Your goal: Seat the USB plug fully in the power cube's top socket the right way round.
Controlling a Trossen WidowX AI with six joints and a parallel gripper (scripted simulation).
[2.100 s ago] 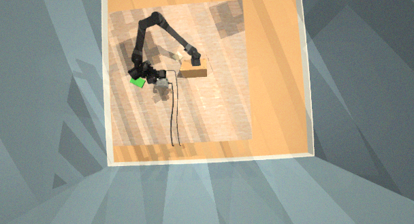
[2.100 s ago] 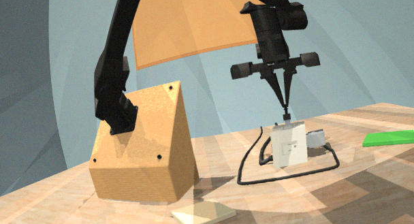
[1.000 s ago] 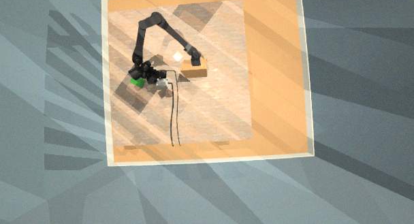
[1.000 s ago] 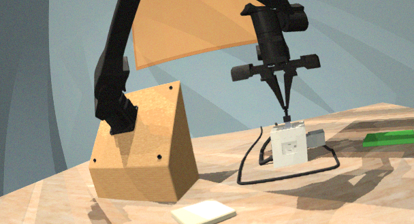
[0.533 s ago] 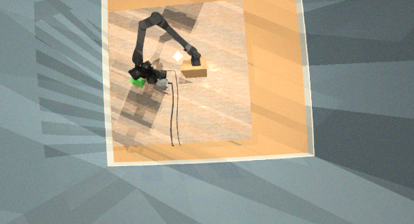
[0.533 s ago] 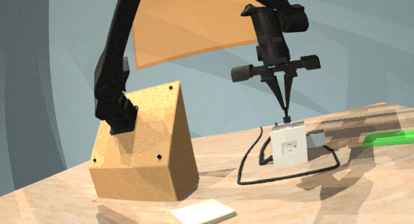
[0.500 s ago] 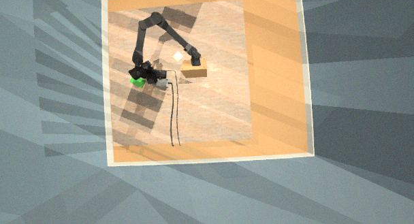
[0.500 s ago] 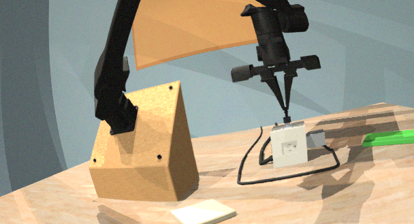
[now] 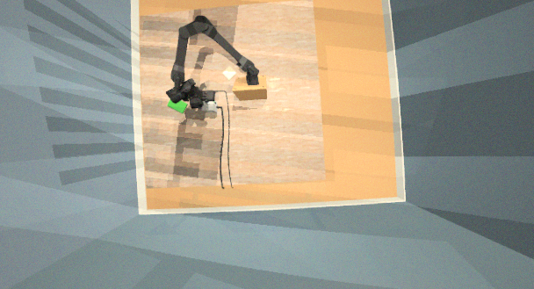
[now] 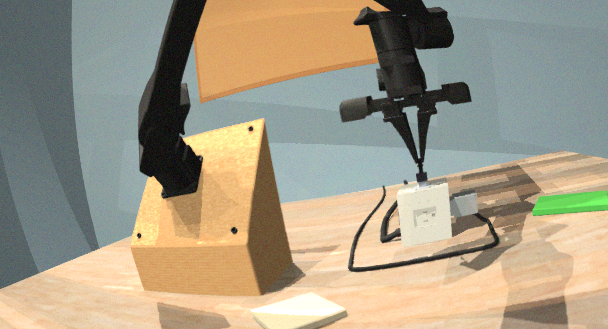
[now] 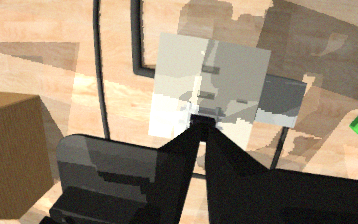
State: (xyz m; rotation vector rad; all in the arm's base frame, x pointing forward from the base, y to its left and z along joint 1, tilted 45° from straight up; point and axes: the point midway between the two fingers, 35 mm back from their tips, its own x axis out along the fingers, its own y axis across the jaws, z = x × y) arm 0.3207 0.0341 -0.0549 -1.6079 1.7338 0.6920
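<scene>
Right now the black USB plug is 20 mm below my gripper tip. The rest, counted from my gripper tip: green flat block: 250 mm ahead, 30 mm to the right, 110 mm below; then pale tile: 140 mm behind, 220 mm to the right, 110 mm below.
</scene>
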